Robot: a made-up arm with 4 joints.
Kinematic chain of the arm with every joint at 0, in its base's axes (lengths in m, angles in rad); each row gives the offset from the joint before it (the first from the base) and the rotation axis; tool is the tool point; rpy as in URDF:
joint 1: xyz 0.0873 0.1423 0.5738 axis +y
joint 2: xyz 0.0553 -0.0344 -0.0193 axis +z
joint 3: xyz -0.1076 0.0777 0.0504 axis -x
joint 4: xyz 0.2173 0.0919 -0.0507 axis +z
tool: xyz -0.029 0.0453 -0.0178 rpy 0 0 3.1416
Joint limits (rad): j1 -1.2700..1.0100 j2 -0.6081..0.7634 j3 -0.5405..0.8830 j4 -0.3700..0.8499
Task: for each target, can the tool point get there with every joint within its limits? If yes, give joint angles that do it. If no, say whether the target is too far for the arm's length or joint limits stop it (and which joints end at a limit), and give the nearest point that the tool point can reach.
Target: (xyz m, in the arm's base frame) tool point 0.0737 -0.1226 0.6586
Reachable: no: joint limits stop it (at a limit: joint 1, joint 2, joint 3, joint 4) | nearest point 0.2180 0.1480 0.6925 | short by 0.309 m
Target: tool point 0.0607 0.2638 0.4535
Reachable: yes | joints 0.8259 0.3722 0.6440 0.2410
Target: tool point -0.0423 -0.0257 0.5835
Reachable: no: joint limits stop it (at a limit: joint 1, joint 2, joint 3, joint 4) | nearest point 0.0300 0.2108 0.4964 | short by 0.262 m
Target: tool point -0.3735 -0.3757 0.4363
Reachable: no: too far | nearest point 0.0923 0.1480 0.3973 | short by 0.702 m
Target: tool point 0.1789 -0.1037 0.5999
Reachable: no: joint limits stop it (at a limit: joint 2, joint 3, joint 4) | nearest point 0.2571 0.1480 0.6222 | short by 0.265 m
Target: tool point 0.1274 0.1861 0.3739
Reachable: yes | joints 0.8195 -0.4681 0.7631 0.2561
